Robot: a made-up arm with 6 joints.
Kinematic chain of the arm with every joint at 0, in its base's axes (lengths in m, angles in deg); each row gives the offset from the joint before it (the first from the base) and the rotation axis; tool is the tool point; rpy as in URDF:
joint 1: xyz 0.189 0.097 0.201 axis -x
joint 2: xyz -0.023 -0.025 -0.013 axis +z
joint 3: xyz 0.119 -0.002 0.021 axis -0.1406 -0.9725 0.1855
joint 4: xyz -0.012 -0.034 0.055 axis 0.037 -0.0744 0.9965
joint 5: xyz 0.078 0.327 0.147 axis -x
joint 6: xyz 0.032 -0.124 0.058 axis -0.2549 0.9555 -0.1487
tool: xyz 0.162 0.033 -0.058 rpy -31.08 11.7 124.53
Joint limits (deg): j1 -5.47..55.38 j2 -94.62..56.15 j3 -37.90..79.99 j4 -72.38..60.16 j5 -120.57..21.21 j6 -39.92..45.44
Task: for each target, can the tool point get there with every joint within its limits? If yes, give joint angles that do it. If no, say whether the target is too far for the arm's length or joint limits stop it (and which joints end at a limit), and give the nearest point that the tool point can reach.
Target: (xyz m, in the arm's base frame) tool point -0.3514 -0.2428 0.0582
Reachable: no: joint limits stop it (at a limit: joint 1, joint 2, joint 5, joint 6) | nearest point -0.1902 -0.1437 0.0882 | short by 0.192 m
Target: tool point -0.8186 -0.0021 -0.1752
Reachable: no: too far | nearest point -0.2456 0.0672 0.0135 | short by 0.607 m
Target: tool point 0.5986 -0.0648 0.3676
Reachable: yes | joints 13.05 -52.65 5.07 -8.45 -65.70 10.16
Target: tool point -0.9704 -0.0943 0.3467
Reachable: no: too far | nearest point -0.2651 0.0472 0.2731 | short by 0.723 m
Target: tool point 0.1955 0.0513 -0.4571
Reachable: no: joint limits stop it (at a limit: joint 3, joint 4, joint 5, joint 6) | nearest point 0.1868 0.0657 -0.2492 | short by 0.209 m
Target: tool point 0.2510 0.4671 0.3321
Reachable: yes | joints 48.88 29.89 66.79 -33.69 -84.57 -26.21
